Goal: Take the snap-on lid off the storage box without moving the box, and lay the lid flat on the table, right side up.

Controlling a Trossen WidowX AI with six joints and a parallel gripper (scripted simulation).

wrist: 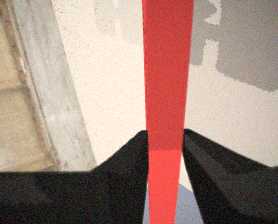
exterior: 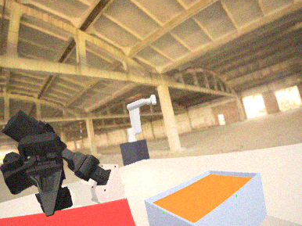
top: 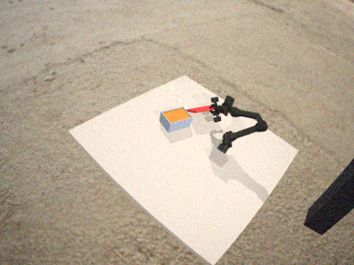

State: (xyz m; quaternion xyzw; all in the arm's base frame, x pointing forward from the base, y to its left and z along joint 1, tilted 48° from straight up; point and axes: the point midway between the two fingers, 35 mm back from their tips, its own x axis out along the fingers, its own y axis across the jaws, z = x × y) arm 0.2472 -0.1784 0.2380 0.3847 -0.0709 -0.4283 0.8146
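The red lid lies 50 mm below my gripper tip, 50 mm ahead of it and 40 mm to the right of it. Also, from my gripper tip: storage box (210 mm to the left, 160 mm ahead, 70 mm below).
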